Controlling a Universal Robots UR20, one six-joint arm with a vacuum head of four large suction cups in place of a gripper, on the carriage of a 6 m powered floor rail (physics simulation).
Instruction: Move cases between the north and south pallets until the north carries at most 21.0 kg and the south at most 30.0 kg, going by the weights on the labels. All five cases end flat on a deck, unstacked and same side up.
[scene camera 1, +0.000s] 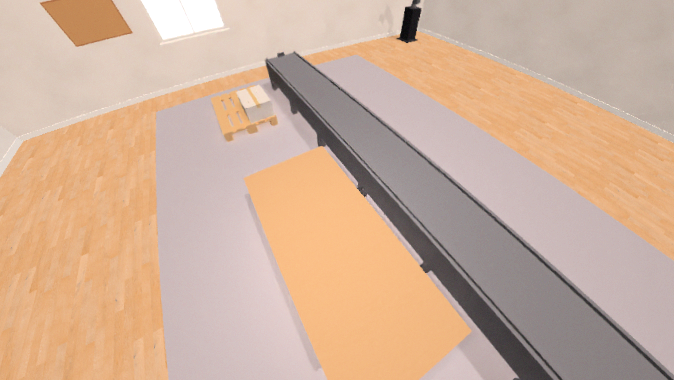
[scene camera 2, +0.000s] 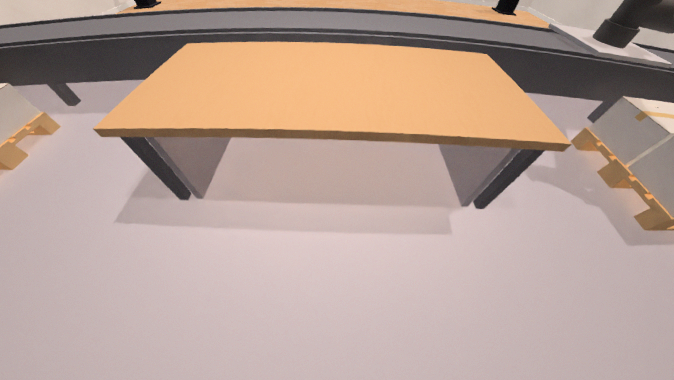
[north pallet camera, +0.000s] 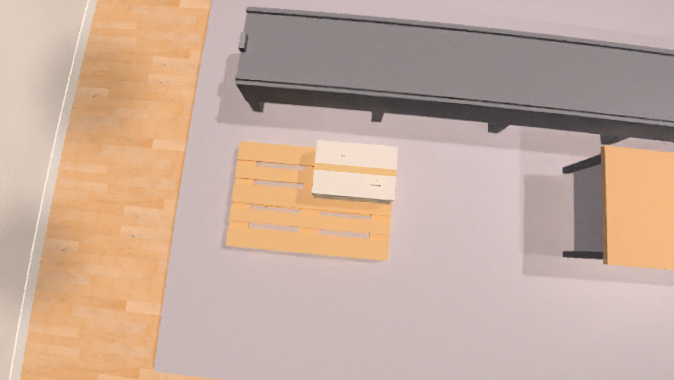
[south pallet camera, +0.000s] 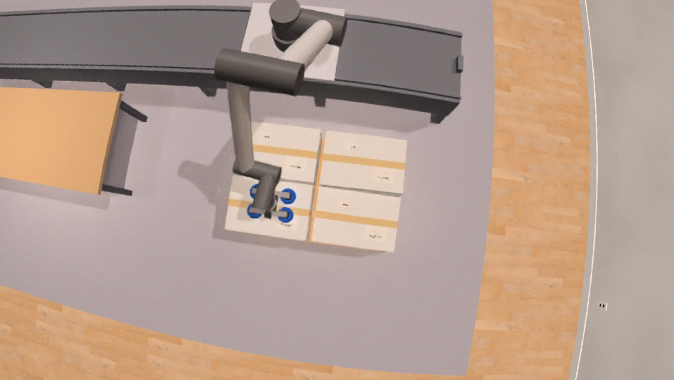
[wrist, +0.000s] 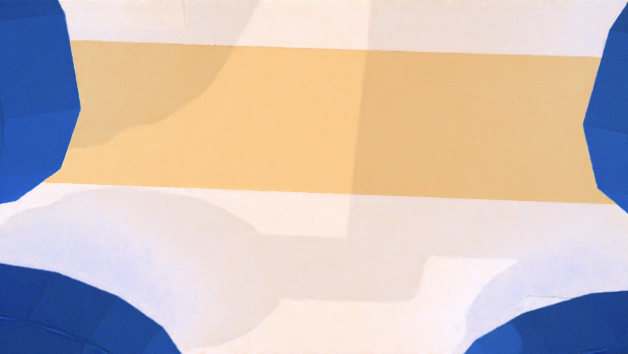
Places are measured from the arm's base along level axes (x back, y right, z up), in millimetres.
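Pixels of known places: end effector, tool point: (wrist: 322, 250); arm's base, origin of the base link: (scene camera 2: 608, 41) (south pallet camera: 291, 38).
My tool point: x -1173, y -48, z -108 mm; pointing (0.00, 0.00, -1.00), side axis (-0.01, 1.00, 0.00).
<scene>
Ahead of a thing's pixels: the offset from my tool point to its middle. "spot": to the spot under its first point. Level surfaces: height alone.
The vacuum head (south pallet camera: 271, 203) (wrist: 314, 200), with four blue cups, is low over the front left case {dx -28, dy +29, dz -171 mm} (south pallet camera: 239, 220) (wrist: 215, 115) on the south pallet {spot: dx +166, dy +329, dz -397 mm} (scene camera 2: 612, 174). Cup shadows lie on the case's top beside the cups, and no case hangs from the head; it is open. Three more white taped cases stand there: rear left (south pallet camera: 292, 139), rear right (south pallet camera: 367, 149) and front right (south pallet camera: 350, 232). All four lie flat, side by side. The fifth case (scene camera 1: 260, 105) (north pallet camera: 350, 186) lies flat at the rear right of the north pallet (scene camera 1: 231, 125) (north pallet camera: 300, 245). Label weights are too small to read.
The wooden table {dz +68 mm} (scene camera 1: 340, 250) (scene camera 2: 330, 90) (north pallet camera: 640, 210) (south pallet camera: 50, 135) stands between the pallets. The long dark rail (scene camera 1: 400, 160) (north pallet camera: 425, 65) (south pallet camera: 125, 40) runs behind them. The arm's carriage plate (south pallet camera: 320, 65) is near the rail's south end.
</scene>
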